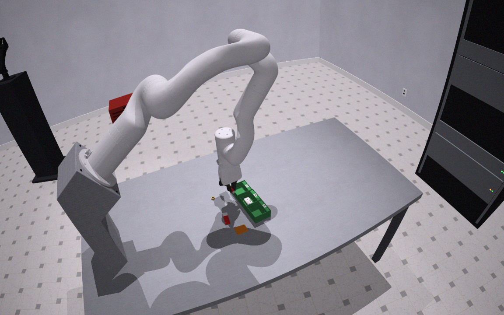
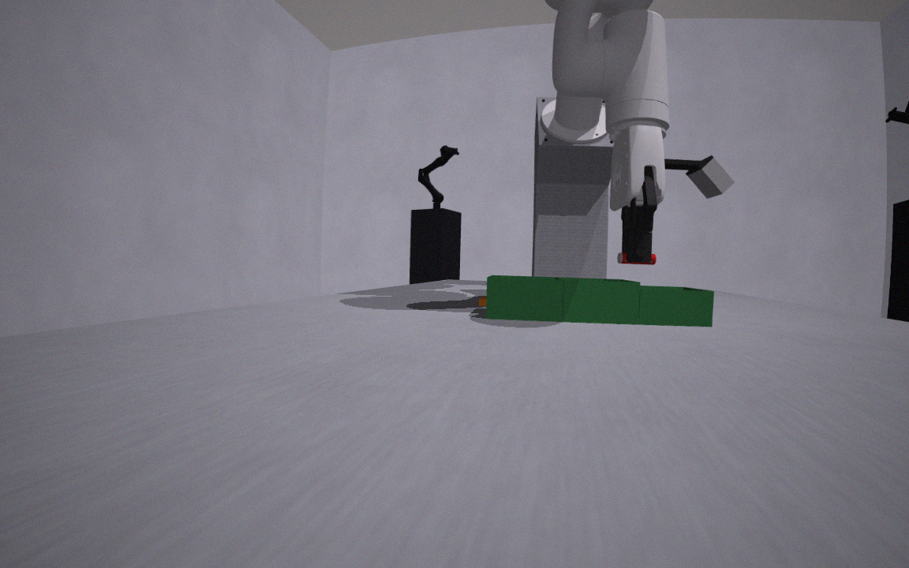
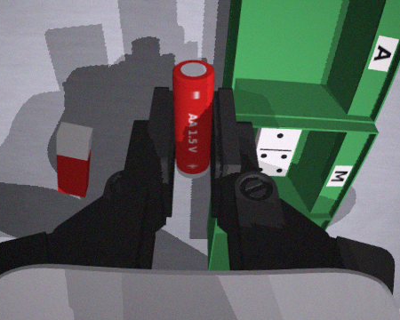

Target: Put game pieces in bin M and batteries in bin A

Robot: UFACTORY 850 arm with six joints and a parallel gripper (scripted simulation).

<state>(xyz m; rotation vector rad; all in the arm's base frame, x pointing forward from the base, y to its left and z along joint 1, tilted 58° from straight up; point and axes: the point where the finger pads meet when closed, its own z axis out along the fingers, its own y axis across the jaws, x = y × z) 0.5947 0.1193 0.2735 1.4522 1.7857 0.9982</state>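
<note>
Right now my hand is 8 cm short of the green bin, 4 cm to the left of it and 7 cm above it. Round my hand: orange flat block (1 cm ahead, 20 cm to the right, 8 cm below); then yellow nut (10 cm behind, 3 cm to the left, 9 cm below); then red cylindrical battery (2 cm below).
</note>
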